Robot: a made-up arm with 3 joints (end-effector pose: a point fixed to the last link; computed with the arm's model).
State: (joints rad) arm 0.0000 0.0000 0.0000
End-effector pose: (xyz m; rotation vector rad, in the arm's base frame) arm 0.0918 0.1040 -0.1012 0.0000 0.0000 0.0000
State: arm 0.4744 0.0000 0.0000
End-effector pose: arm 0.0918 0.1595 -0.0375 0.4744 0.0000 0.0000
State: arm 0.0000 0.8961 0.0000
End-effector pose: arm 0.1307 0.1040 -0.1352 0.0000 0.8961 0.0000
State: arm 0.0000 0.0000 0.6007
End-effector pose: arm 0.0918 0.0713 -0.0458 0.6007 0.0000 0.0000
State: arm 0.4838 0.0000 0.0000
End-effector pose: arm 0.0918 0.1603 -0.0360 0.4838 0.0000 0.0000
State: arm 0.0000 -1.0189 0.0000
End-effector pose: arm 0.0353 0.1040 -0.1150 0.0000 -1.0189 0.0000
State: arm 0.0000 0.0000 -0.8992
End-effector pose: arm 0.0918 0.0837 -0.1935 -0.8992 0.0000 0.0000
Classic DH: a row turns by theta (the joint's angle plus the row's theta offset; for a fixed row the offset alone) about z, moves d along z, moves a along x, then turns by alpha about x. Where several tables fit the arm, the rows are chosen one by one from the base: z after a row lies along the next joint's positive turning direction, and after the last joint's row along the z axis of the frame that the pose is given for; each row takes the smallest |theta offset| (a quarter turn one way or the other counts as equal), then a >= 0, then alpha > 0; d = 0 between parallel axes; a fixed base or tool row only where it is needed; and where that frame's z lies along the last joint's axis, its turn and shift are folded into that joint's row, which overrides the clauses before.
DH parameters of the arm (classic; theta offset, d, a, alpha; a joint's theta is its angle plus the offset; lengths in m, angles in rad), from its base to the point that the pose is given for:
base (fixed): 1.5708 0.0455 0 1.5708
joint 1: -1.5708 0.0759 0.2042 -1.5708
joint 2: 0 -0.0018 -0.0324 1.5708
joint 3: 1.5708 0.0159 0.1058 -1.5708
tool (fixed): -1.5708 0.0251 0 0

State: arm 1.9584 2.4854 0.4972
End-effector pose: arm 0.1273 0.2451 0.2311 0.8927 2.0741 1.8583
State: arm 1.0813 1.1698 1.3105
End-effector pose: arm 0.2120 0.1451 -0.0305 2.0541 1.4521 -0.1672
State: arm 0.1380 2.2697 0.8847
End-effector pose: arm 0.1653 0.0867 -0.2455 0.5306 2.1673 -0.8490
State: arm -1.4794 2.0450 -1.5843
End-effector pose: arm 0.0030 -0.1819 0.0069 -1.6155 2.6433 0.1388
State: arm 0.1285 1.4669 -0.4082
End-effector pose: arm 0.0909 0.1324 -0.1578 -0.2275 1.4183 0.3900
